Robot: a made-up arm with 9 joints. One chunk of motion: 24 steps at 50 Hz.
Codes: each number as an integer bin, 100 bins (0 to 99) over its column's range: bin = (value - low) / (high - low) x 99, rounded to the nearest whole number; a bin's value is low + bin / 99 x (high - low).
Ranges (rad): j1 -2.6..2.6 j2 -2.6..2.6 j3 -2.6..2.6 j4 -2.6..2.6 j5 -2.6..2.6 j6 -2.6..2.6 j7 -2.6..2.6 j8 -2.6..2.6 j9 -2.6..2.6
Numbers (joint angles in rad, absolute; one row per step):
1: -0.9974 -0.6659 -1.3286 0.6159 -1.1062 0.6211 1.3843 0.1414 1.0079
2: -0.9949 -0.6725 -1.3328 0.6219 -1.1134 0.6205 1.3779 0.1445 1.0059
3: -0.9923 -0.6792 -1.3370 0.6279 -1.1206 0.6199 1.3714 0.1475 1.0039
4: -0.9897 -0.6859 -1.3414 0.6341 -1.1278 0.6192 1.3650 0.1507 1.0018
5: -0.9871 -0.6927 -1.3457 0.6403 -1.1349 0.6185 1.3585 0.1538 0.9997
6: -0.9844 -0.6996 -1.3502 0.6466 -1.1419 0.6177 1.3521 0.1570 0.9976
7: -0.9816 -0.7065 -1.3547 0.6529 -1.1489 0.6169 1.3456 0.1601 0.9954
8: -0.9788 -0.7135 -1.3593 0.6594 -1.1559 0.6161 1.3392 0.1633 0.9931
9: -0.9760 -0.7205 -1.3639 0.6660 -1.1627 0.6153 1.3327 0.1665 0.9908
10: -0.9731 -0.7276 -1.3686 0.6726 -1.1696 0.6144 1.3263 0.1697 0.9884
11: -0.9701 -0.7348 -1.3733 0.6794 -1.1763 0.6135 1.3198 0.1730 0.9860
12: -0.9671 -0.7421 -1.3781 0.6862 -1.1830 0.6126 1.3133 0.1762 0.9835
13: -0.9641 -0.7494 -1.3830 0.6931 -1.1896 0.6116 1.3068 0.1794 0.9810
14: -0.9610 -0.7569 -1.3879 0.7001 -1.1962 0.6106 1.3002 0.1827 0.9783
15: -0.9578 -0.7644 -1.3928 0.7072 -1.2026 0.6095 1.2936 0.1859 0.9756
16: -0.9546 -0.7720 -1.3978 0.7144 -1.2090 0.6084 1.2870 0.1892 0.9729
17: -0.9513 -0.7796 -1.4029 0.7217 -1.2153 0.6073 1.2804 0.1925 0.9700
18: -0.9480 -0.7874 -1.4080 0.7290 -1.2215 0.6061 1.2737 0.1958 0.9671
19: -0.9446 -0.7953 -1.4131 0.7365 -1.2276 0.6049 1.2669 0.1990 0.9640
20: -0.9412 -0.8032 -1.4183 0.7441 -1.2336 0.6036 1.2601 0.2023 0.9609
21: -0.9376 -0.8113 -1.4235 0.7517 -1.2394 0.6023 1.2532 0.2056 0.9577
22: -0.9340 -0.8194 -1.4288 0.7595 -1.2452 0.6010 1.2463 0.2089 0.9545
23: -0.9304 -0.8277 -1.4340 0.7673 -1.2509 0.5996 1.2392 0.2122 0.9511
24: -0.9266 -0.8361 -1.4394 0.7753 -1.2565 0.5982 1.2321 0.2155 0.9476
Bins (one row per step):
1: 31 37 24 61 28 61 76 52 69
2: 31 37 24 61 28 61 76 52 69
3: 31 37 24 61 28 61 76 52 69
4: 31 36 24 62 28 61 75 52 69
5: 31 36 24 62 28 61 75 52 69
6: 31 36 24 62 28 61 75 52 68
7: 31 36 24 62 28 61 75 53 68
8: 31 36 24 62 27 61 75 53 68
9: 31 36 24 62 27 61 75 53 68
10: 31 36 23 62 27 61 75 53 68
11: 31 36 23 62 27 61 75 53 68
12: 31 35 23 63 27 61 75 53 68
13: 31 35 23 63 27 61 74 53 68
14: 31 35 23 63 27 61 74 53 68
15: 31 35 23 63 27 61 74 53 68
16: 31 35 23 63 26 61 74 53 68
17: 31 35 23 63 26 61 74 53 68
18: 31 35 23 63 26 61 74 53 68
19: 32 34 23 64 26 61 74 53 68
20: 32 34 22 64 26 61 73 53 68
21: 32 34 22 64 26 61 73 53 68
22: 32 34 22 64 26 61 73 53 68
23: 32 34 22 64 26 61 73 54 68
24: 32 34 22 64 26 61 73 54 68

